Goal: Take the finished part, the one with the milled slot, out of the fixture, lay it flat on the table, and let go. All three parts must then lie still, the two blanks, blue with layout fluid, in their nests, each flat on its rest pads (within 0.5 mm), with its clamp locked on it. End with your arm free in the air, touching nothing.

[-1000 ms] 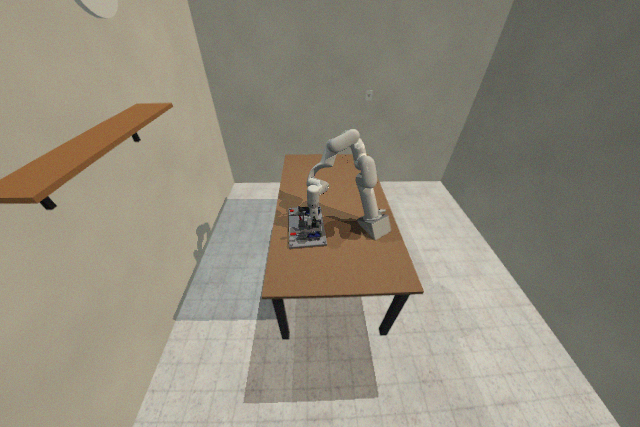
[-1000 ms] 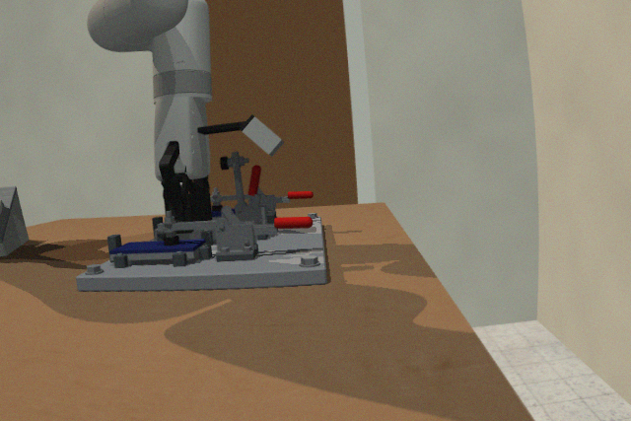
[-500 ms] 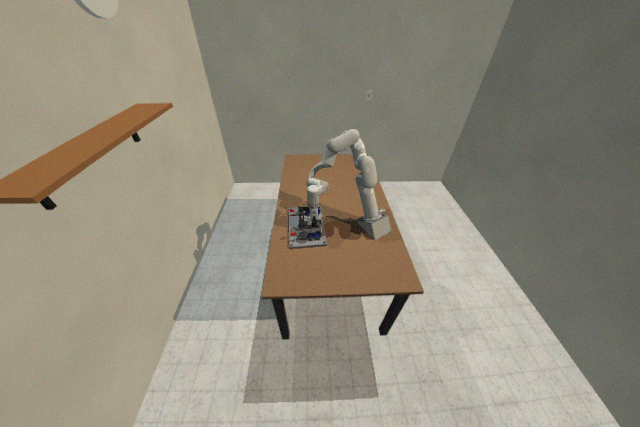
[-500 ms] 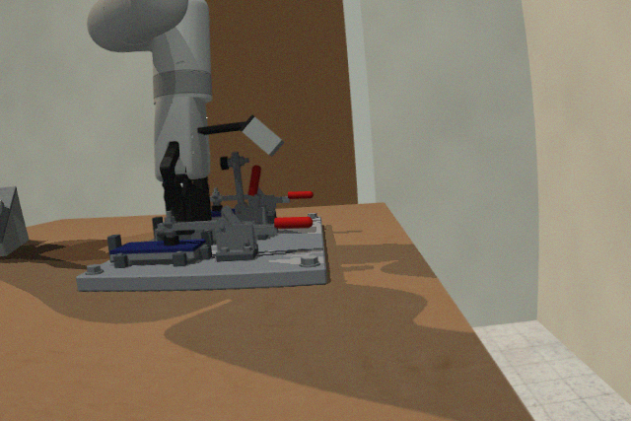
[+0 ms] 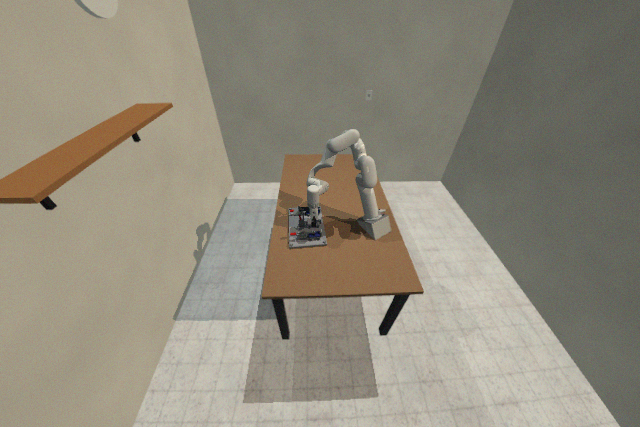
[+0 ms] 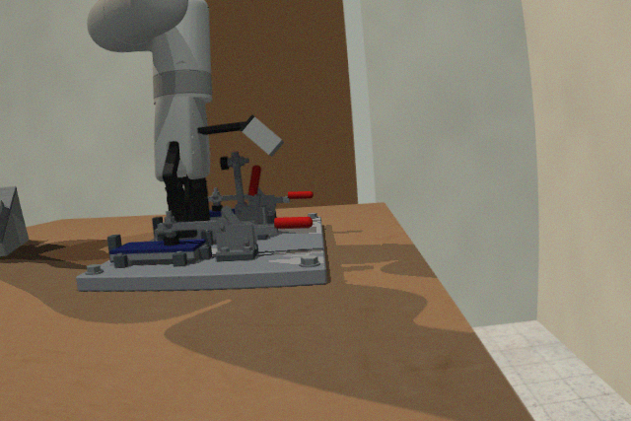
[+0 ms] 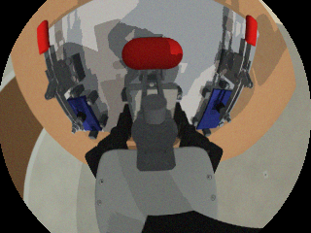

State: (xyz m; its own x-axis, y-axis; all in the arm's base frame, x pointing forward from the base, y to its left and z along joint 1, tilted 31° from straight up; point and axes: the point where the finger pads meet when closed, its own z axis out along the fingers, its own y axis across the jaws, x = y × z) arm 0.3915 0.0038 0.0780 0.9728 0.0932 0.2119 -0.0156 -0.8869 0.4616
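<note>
The grey finished part is 1 cm behind my hand and 1 cm below it. Round my hand: blue blank: 1 cm behind, 11 cm to the right, 2 cm below; then grey fixture plate: 5 cm ahead, 3 cm below.
</note>
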